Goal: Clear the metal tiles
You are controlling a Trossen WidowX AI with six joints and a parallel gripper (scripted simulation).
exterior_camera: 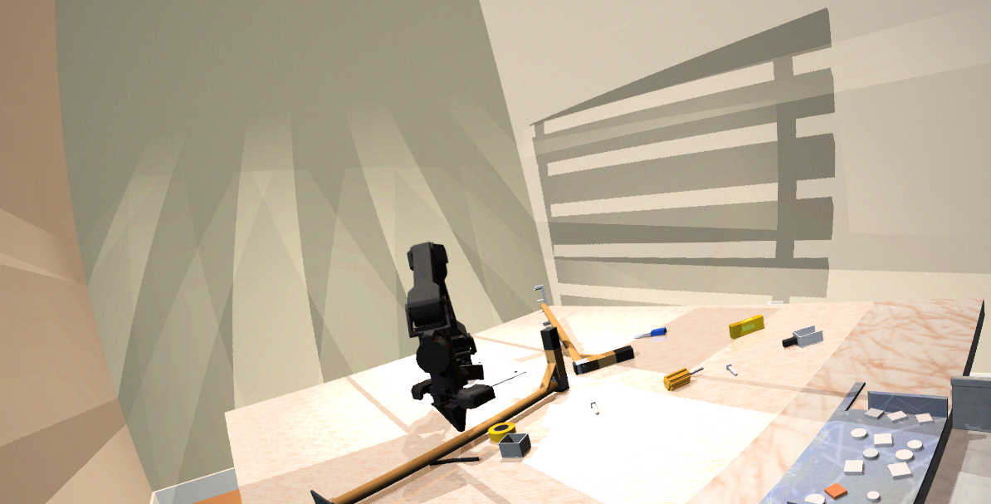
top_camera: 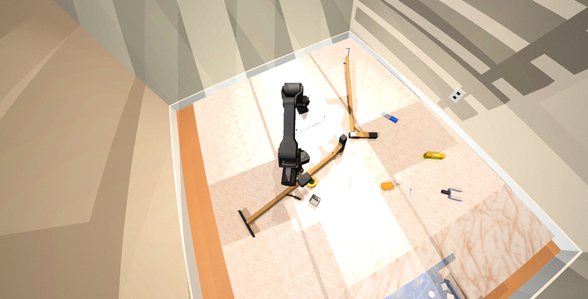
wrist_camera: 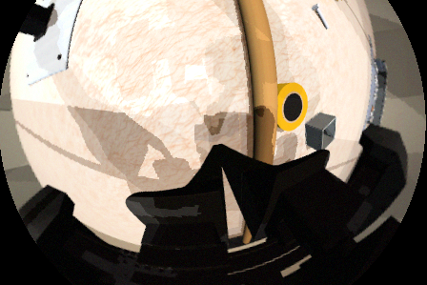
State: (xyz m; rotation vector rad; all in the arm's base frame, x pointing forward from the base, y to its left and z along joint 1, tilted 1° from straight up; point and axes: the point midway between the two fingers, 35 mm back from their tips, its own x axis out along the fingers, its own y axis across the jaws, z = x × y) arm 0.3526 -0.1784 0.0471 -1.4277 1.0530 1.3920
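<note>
Right now my gripper tip is 50 mm short of the long scraper, 20 mm to the left of it and 50 mm below it. The rest, counted from my gripper tip: grey box: 150 mm ahead, 30 mm to the left; yellow tape roll: 70 mm ahead, 50 mm to the left; black strip: 90 mm ahead, 60 mm to the right, 10 mm below.
</note>
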